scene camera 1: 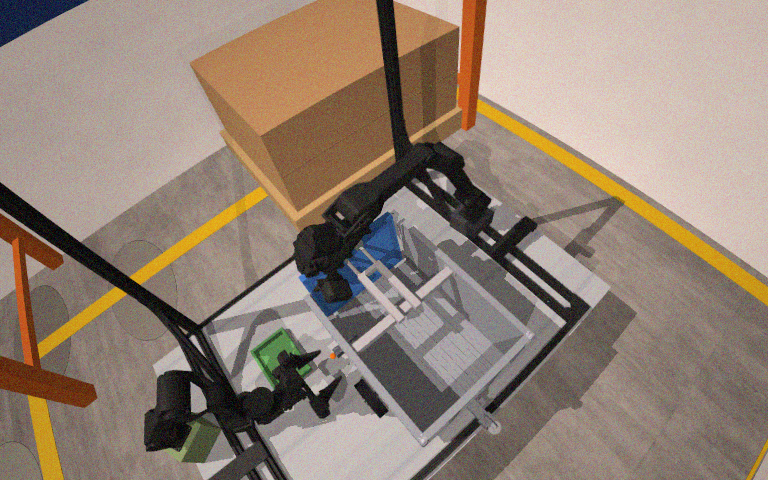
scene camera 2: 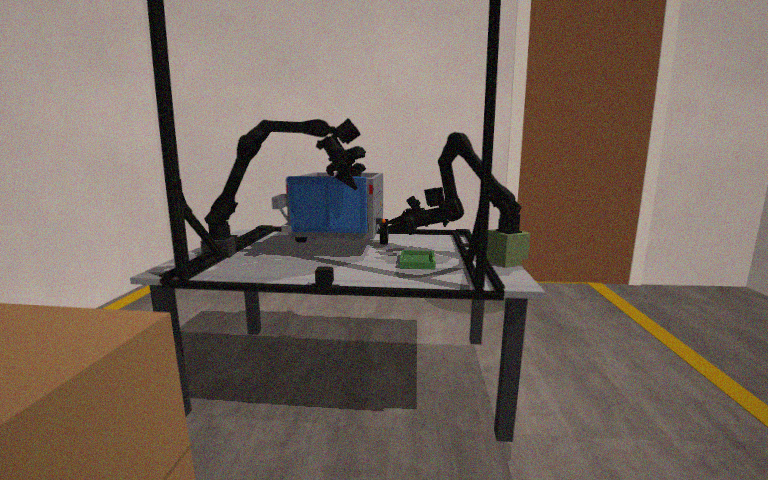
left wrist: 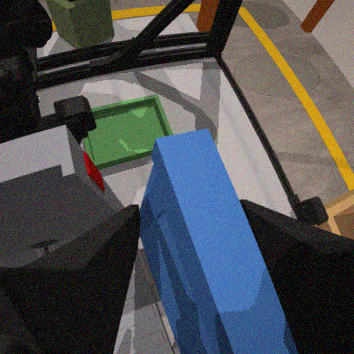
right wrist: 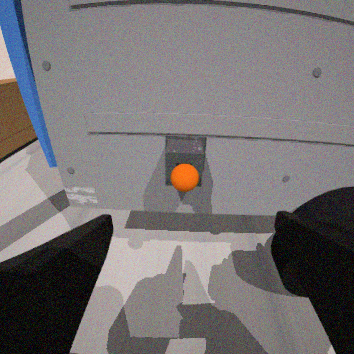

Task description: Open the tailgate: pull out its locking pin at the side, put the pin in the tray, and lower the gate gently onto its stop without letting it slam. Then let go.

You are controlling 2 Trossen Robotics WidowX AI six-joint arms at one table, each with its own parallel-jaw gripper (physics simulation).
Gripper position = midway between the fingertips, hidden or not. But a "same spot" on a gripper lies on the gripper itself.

my left gripper: scene camera 1 311,281; scene camera 2; left wrist; not seen in the right wrist view (out of frame)
same spot on my left gripper: [left wrist: 77,291] = [scene camera 2: 357,174]
same spot on blue tailgate: [right wrist: 24,76] = [scene camera 2: 366,212]
